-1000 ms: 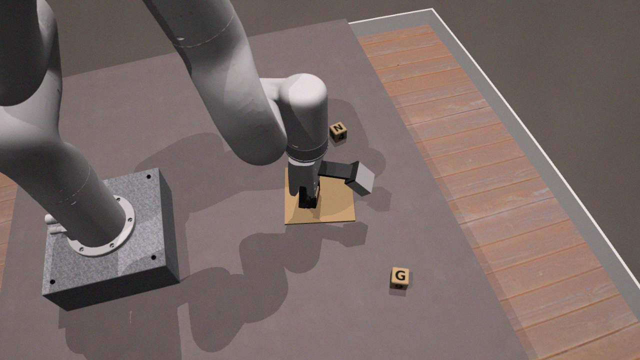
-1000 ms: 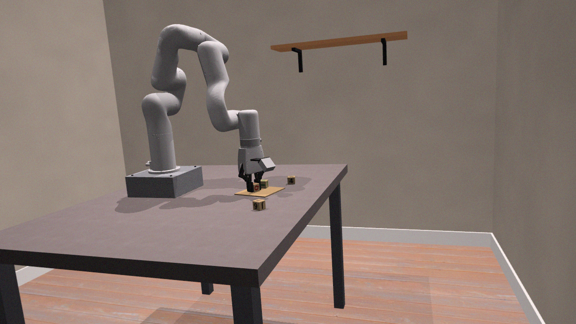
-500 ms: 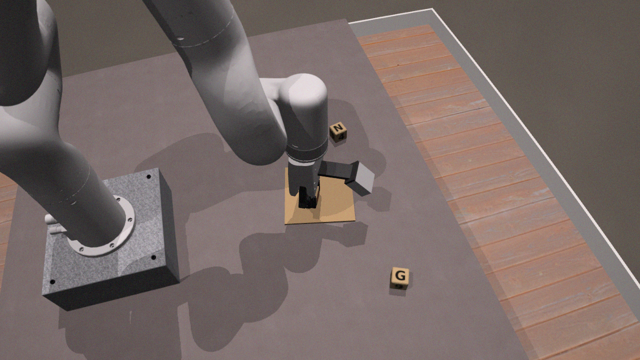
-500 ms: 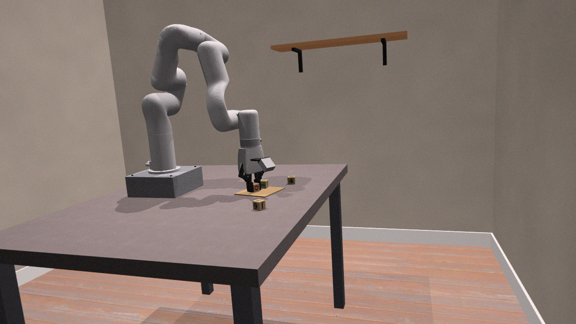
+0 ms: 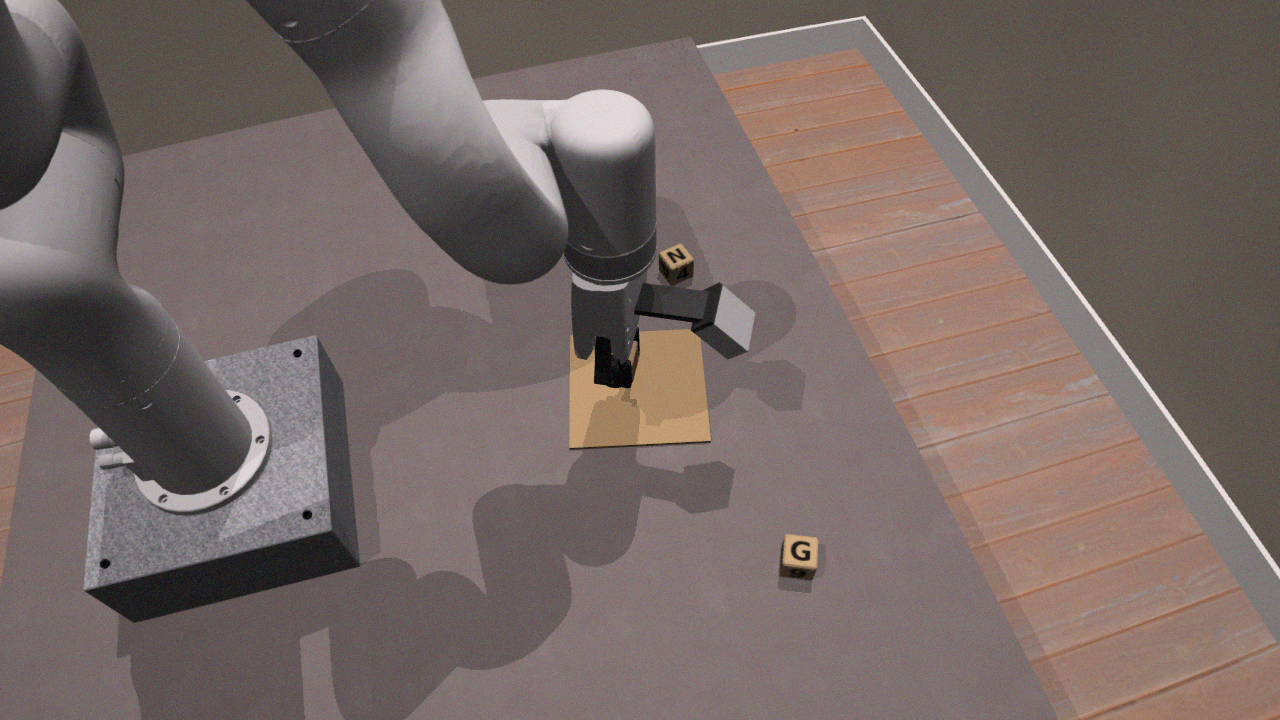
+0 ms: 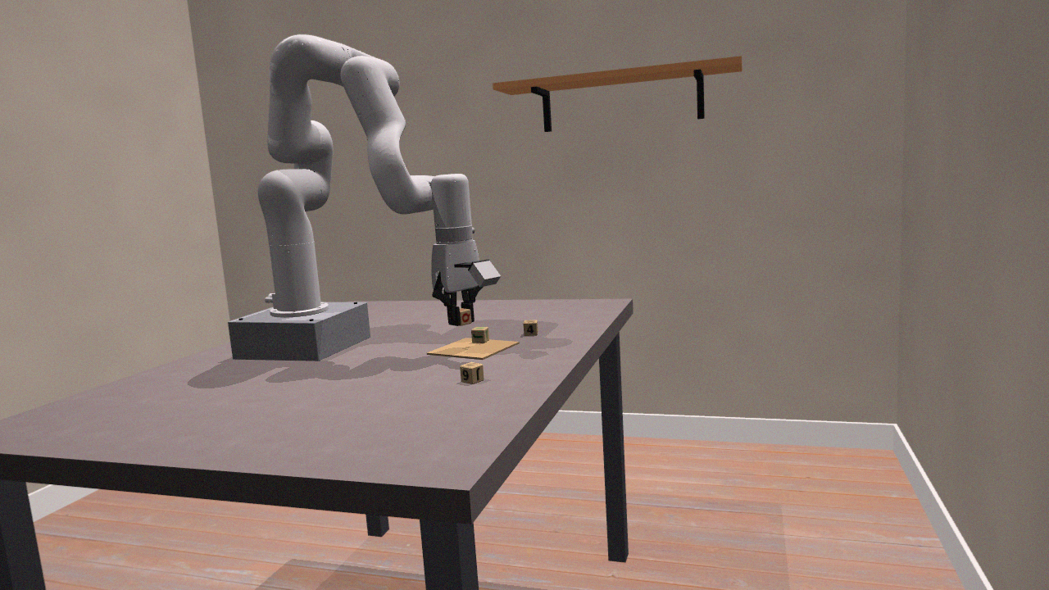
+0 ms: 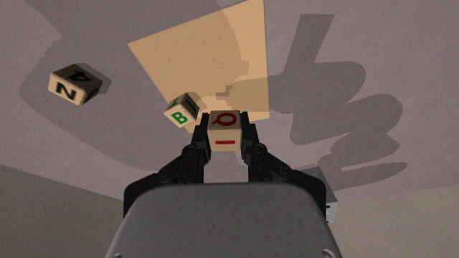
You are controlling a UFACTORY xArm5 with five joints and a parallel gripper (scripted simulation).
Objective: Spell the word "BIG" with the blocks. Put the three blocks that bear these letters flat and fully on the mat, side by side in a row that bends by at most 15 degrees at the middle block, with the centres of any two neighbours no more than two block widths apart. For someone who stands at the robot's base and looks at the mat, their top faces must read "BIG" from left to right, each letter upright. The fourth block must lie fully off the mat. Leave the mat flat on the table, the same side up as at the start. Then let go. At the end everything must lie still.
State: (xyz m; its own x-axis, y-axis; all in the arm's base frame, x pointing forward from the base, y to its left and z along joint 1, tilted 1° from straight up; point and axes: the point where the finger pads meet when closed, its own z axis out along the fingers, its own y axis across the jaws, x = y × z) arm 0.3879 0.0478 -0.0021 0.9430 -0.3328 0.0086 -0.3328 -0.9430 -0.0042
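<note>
Right now the tan mat is 2 cm ahead of my hand, 1 cm to the left of it and 8 cm below it. From my hand the other things lie so: B block 1 cm ahead, 6 cm to the left, 6 cm below; then G block 13 cm ahead, 20 cm to the right, 6 cm below.
</note>
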